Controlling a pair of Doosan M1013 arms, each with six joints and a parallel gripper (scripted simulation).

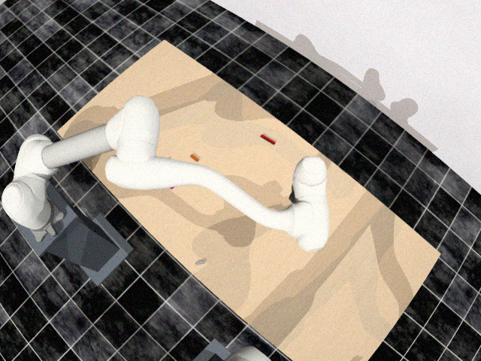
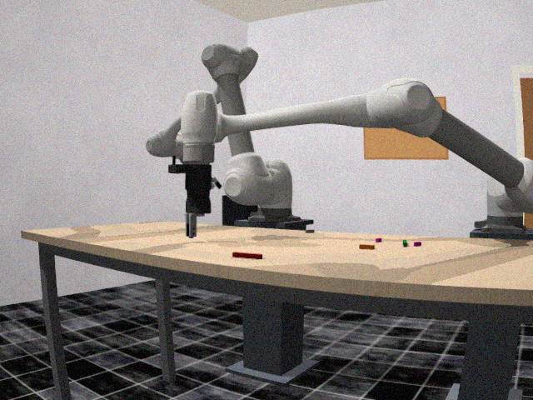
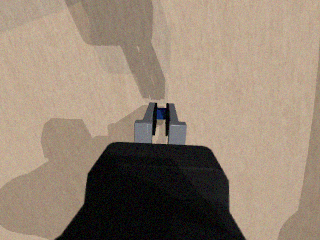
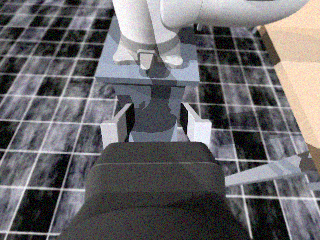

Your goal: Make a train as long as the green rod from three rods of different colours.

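Observation:
Now: the orange rod 160 mm behind my left hand, 460 mm to the left of it and 30 mm below it. Also, from my left hand: blue rod (20 mm below); then grey rod (450 mm behind, 120 mm to the left, 30 mm below); then red rod (120 mm ahead, 300 mm to the left, 30 mm below).

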